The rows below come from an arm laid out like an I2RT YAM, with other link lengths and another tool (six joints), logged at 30 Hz.
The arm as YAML. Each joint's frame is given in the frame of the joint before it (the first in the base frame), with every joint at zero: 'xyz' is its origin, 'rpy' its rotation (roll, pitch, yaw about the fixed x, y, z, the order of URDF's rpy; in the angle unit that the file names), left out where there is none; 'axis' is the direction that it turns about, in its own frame. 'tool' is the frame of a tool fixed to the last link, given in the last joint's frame.
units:
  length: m
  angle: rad
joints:
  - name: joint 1
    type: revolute
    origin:
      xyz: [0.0, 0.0, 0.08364]
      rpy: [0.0, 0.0, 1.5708]
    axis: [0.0, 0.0, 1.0]
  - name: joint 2
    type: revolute
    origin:
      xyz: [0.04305, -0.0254, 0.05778]
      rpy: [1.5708, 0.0, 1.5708]
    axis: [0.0, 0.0, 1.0]
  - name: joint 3
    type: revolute
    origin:
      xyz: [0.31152, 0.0, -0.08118]
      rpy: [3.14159, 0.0, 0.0]
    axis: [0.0, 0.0, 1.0]
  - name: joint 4
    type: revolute
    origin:
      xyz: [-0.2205, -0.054, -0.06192]
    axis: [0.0, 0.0, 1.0]
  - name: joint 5
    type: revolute
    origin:
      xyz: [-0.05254, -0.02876, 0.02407]
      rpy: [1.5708, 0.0, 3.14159]
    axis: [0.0, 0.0, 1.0]
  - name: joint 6
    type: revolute
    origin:
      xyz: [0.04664, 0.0, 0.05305]
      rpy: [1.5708, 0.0, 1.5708]
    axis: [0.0, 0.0, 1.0]
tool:
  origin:
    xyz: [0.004, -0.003, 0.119]
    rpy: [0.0, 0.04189, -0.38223]
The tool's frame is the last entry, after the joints.
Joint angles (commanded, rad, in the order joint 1, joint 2, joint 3, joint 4, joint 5, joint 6), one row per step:
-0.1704, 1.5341, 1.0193, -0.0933, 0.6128, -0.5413
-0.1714, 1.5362, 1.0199, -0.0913, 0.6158, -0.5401
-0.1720, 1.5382, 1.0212, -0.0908, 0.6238, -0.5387
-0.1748, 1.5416, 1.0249, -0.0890, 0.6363, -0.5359
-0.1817, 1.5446, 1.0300, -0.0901, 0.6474, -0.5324
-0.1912, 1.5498, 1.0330, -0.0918, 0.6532, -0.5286
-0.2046, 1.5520, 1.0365, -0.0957, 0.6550, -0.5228
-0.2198, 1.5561, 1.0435, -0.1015, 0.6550, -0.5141
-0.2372, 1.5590, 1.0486, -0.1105, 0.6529, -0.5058
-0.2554, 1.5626, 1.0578, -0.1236, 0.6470, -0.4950
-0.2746, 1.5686, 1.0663, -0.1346, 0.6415, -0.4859
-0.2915, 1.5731, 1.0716, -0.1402, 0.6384, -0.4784
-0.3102, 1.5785, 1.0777, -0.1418, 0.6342, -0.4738
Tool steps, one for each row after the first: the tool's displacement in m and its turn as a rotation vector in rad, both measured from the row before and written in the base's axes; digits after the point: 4 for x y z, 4 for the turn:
0.0001, -0.0008, -0.0001, -0.0011, -0.0010, -0.0040
-0.0004, -0.0013, 0.0003, -0.0037, 0.0000, -0.0078
-0.0004, -0.0027, 0.0011, -0.0058, -0.0028, -0.0144
-0.0012, -0.0039, 0.0013, -0.0045, -0.0023, -0.0176
-0.0013, -0.0042, -0.0006, -0.0005, 0.0017, -0.0160
-0.0021, -0.0050, 0.0000, 0.0025, -0.0014, -0.0175
-0.0017, -0.0055, 0.0003, 0.0050, -0.0035, -0.0192
-0.0028, -0.0058, -0.0006, 0.0068, 0.0002, -0.0195
-0.0023, -0.0058, -0.0001, 0.0103, -0.0016, -0.0184
-0.0023, -0.0062, -0.0009, 0.0096, 0.0005, -0.0191
-0.0023, -0.0056, -0.0007, 0.0065, -0.0016, -0.0180
-0.0019, -0.0063, -0.0002, 0.0047, -0.0034, -0.0176

